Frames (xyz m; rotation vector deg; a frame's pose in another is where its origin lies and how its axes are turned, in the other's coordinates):
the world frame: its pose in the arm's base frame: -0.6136 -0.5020 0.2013 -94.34 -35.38 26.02
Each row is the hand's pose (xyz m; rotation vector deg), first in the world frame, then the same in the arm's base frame.
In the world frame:
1: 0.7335 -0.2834 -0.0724 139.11 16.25 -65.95
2: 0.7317 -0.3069 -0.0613 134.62 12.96 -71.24
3: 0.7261 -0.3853 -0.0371 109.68 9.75 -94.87
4: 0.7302 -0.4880 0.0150 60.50 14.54 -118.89
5: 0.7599 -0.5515 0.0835 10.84 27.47 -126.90
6: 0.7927 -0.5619 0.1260 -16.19 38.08 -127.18
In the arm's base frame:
1: -0.0380 -0.0710 0.5277 56.90 -14.34 -6.11
2: -0.0495 -0.0612 0.5489 55.67 -20.05 -7.43
3: -0.0797 -0.0382 0.6219 46.63 -41.67 -21.49
4: -0.1228 0.0149 0.7146 22.31 -68.84 -48.74
5: -0.1505 0.0928 0.7673 -7.47 -83.38 -78.70
6: -0.1524 0.1472 0.7721 -24.07 -85.50 -98.00

